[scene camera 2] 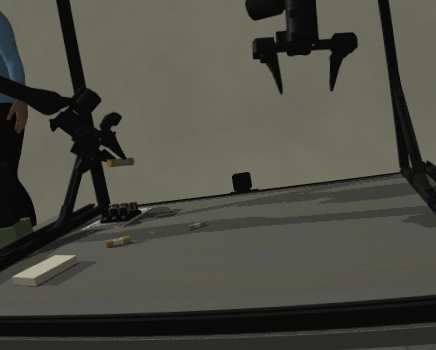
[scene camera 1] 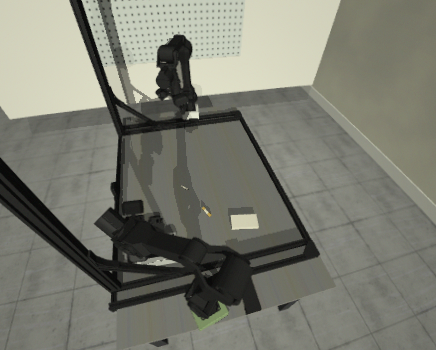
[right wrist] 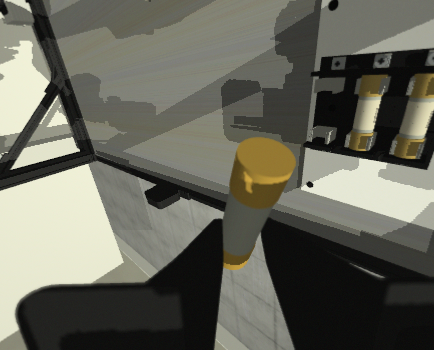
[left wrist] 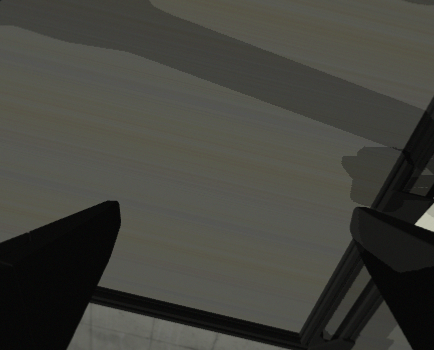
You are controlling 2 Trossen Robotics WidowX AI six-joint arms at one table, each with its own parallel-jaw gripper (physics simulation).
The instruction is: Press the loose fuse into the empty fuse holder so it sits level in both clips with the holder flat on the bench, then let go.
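Where they show: left gripper, fingertip midpoint: (scene camera 2: 306, 92) (scene camera 1: 180, 110) (left wrist: 236, 215); right gripper, fingertip midpoint: (scene camera 2: 123, 162) (right wrist: 241, 226); left arm's base, link origin: (scene camera 1: 190, 108); right arm's base, link origin: (scene camera 2: 4, 225) (scene camera 1: 206, 304).
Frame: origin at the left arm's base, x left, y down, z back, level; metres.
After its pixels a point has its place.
Observation:
A fuse with gold caps and a grey middle (scene camera 2: 120, 162) @(x -0.181, y -0.083, z -0.834 m) (right wrist: 260, 185) @(x -0.162, y -0.095, z -0.855 m) is held by my right gripper (scene camera 2: 117, 159) @(x -0.200, y -0.080, z -0.838 m) (right wrist: 241, 226) @(x -0.200, y -0.080, z -0.838 m), which is shut on it. Both are raised above the bench at the left in scene camera 2. The black fuse holder (scene camera 2: 120, 214) @(x -0.135, y 0.046, z -0.835 m) (right wrist: 332, 107) @(x -0.165, y 0.054, z -0.828 m) lies on a white plate (scene camera 2: 145, 214) @(x -0.216, y 0.066, z -0.813 m) (right wrist: 350, 187) @(x -0.235, y 0.063, z -0.857 m), lower than the gripper. In the right wrist view two fuses sit in its clips, and the leftmost clips (right wrist: 322, 134) @(x -0.186, y 0.047, z -0.827 m) are empty. In scene camera 1 the right arm hides the holder. My left gripper (scene camera 2: 306, 92) @(x -0.042, y -0.179, z -0.302 m) (left wrist: 236, 215) @(x -0.042, y -0.179, z -0.302 m) is open, high above the bench.
A gold-capped fuse (scene camera 1: 206, 211) @(x 0.046, y 0.052, z -0.720 m) (scene camera 2: 118, 242) @(x 0.053, y 0.058, z -0.714 m) and a smaller pale one (scene camera 1: 184, 187) @(x -0.046, y 0.056, z -0.578 m) (scene camera 2: 197, 226) @(x -0.042, y 0.061, z -0.573 m) lie on the bench. A white block (scene camera 1: 244, 221) @(x 0.199, y 0.050, z -0.784 m) (scene camera 2: 45, 270) @(x 0.221, y 0.050, z -0.759 m) lies nearby. A green block (scene camera 1: 212, 320) @(x 0.033, y 0.013, z -1.130 m) (scene camera 2: 15, 233) @(x 0.046, y 0.029, z -1.022 m) is beyond the frame. A person stands behind at the left of scene camera 2.

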